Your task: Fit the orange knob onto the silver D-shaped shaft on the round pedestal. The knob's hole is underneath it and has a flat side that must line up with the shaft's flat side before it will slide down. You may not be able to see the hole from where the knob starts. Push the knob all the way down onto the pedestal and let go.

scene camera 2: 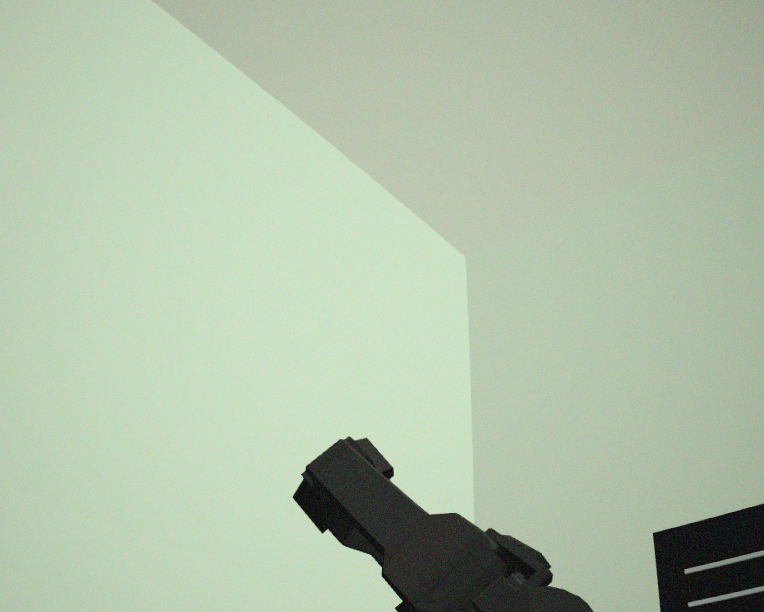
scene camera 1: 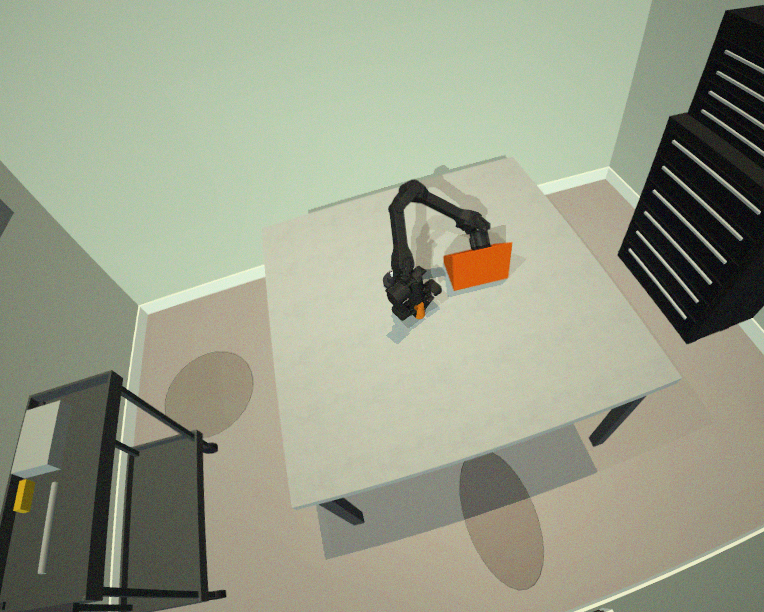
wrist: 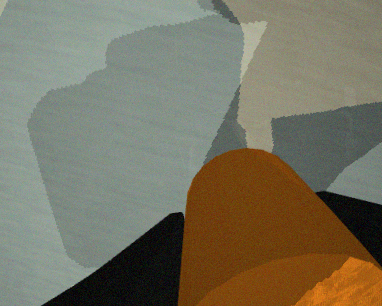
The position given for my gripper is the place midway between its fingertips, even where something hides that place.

I see my gripper [scene camera 1: 419, 313] and an orange knob [wrist: 252, 224].
My gripper also shows in the wrist view [wrist: 249, 216]. Scene camera 2 misses the orange knob: it is out of frame.
